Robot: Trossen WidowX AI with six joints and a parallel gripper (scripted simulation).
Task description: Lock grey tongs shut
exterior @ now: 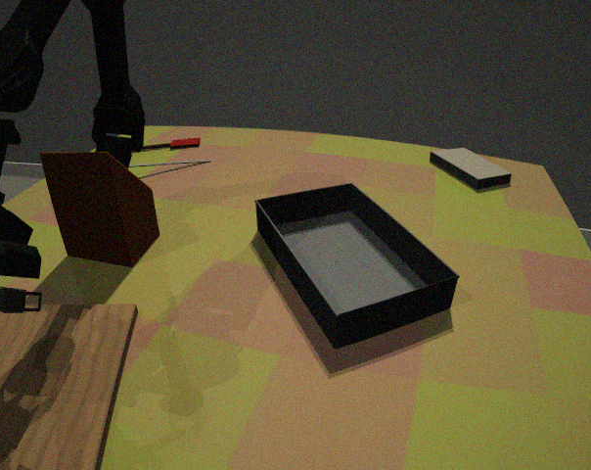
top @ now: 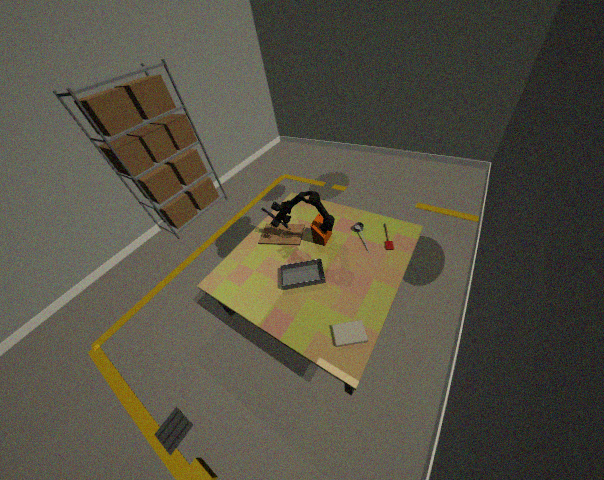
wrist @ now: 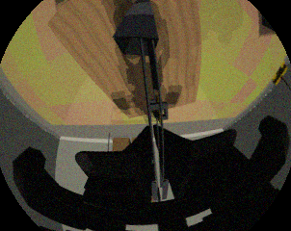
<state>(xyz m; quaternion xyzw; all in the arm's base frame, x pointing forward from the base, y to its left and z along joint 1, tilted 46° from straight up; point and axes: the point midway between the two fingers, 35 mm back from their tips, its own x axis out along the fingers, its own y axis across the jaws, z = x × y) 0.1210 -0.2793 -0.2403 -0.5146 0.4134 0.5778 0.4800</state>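
The board is 3 cm to the left of my gripper tip and 13 cm below it. The rest, counted from my gripper tip: grey slab (48 cm ahead, 90 cm to the left, 13 cm below); then roasting tin (27 cm ahead, 43 cm to the left, 11 cm below).
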